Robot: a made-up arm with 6 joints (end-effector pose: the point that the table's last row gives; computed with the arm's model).
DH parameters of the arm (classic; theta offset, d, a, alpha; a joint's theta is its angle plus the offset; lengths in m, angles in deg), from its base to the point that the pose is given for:
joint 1: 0 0.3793 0 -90
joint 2: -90 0 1.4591 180
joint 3: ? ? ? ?
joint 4: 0 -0.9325 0 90
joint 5: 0 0.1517 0 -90
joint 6: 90 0 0 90
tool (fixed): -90 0 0 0
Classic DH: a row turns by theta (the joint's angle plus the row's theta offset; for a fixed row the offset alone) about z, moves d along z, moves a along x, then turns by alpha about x.
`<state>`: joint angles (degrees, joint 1 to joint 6).
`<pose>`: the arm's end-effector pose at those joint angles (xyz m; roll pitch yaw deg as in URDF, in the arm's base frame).
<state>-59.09 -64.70 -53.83 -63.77 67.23 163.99</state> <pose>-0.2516 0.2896 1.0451 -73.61 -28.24 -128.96</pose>
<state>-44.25 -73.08 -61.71 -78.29 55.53 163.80</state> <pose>-0.3456 0.2937 0.8422 -70.82 -16.00 -101.37</pose>
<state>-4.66 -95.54 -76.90 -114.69 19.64 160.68</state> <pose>-0.5178 0.1058 0.4059 -41.53 -9.67 -22.71</pose>
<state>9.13 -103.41 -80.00 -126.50 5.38 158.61</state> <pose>-0.5229 0.0074 0.2995 -30.40 -20.14 4.53</pose>
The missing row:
joint 3: 0 0 0 -90
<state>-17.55 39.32 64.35 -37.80 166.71 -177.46</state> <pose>1.6885 -0.6597 1.8184 -37.51 14.31 170.81</pose>
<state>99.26 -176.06 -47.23 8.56 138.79 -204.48</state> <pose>0.2611 -0.6692 -0.3641 -38.90 84.01 -150.68</pose>
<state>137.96 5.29 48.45 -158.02 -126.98 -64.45</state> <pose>-0.7281 0.4671 2.4286 80.43 -7.41 -59.59</pose>
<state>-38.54 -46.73 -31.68 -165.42 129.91 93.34</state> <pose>-0.0274 0.2095 1.5847 -62.08 62.07 165.80</pose>
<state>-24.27 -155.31 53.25 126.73 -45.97 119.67</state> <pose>-1.2120 0.6460 -1.4990 -31.41 45.23 -149.36</pose>
